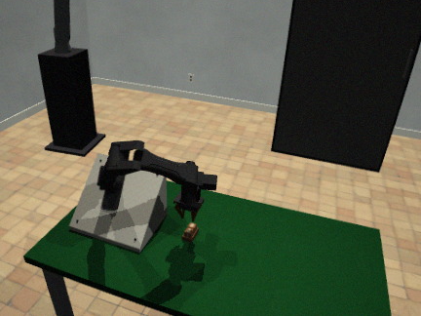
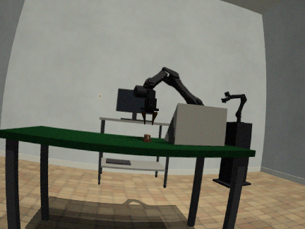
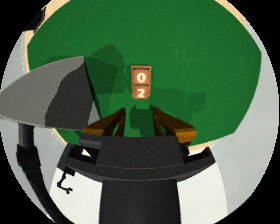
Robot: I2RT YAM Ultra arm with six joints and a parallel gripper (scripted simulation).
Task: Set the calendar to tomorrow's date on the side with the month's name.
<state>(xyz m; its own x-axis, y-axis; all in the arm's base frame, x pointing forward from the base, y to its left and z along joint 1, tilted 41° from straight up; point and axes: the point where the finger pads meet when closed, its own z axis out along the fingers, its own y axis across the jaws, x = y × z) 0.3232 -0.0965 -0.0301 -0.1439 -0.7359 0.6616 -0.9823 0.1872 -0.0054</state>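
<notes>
Right now my hand is 10 cm above the wooden calendar tray, 2 cm to the right of it and 1 cm short of it.
</notes>
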